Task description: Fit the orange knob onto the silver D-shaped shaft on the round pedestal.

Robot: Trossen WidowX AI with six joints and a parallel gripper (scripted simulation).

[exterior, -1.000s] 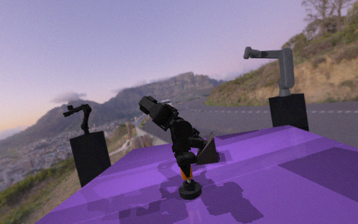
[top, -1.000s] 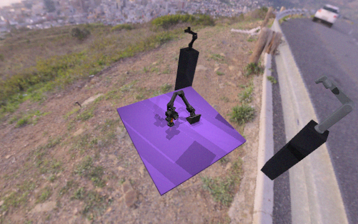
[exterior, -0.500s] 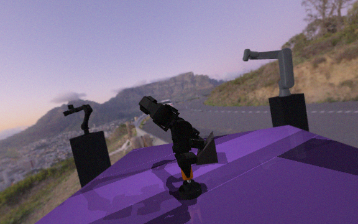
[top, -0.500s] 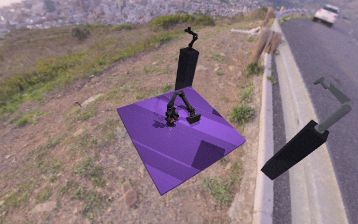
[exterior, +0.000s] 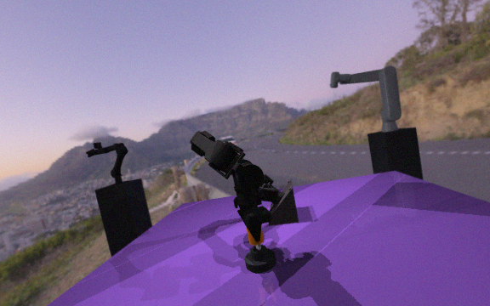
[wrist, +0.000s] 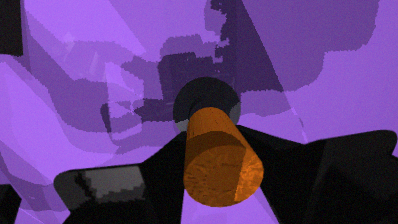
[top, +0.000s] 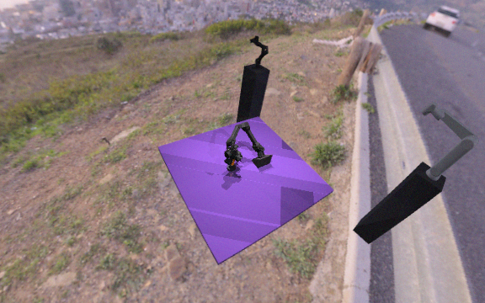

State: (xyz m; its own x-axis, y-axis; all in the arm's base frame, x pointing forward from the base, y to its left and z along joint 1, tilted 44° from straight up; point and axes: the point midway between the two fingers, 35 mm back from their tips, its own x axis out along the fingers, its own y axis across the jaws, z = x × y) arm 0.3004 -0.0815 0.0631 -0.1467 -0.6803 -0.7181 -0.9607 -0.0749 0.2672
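Right now the orange knob is 3 cm above my gripper tip. Round my gripper tip: round pedestal 4 cm below.
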